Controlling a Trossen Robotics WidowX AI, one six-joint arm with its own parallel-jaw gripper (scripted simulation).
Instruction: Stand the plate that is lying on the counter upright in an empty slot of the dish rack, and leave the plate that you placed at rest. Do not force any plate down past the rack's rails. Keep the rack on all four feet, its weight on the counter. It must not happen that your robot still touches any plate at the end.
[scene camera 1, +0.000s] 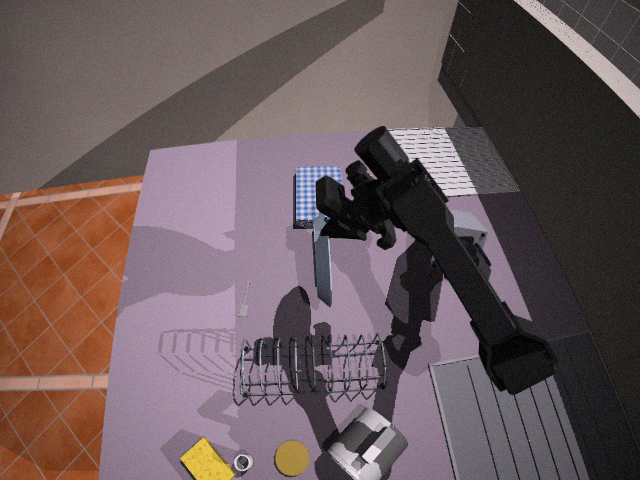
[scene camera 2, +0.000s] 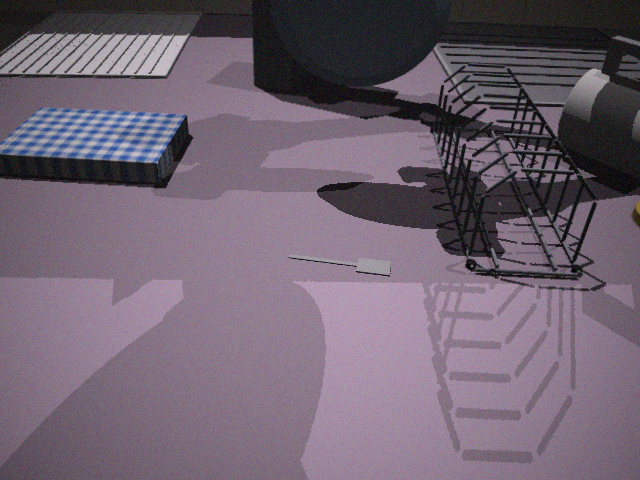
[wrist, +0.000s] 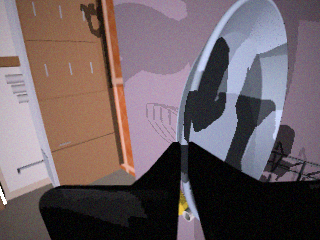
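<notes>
Pale blue plate (scene camera 2: 353, 50), visible also in scene camera 1 as the pale blue plate (scene camera 1: 321, 248) and in the wrist view as the pale blue plate (wrist: 238, 109). My gripper (scene camera 1: 322, 234), visible also in the wrist view as my gripper (wrist: 182, 148).
</notes>
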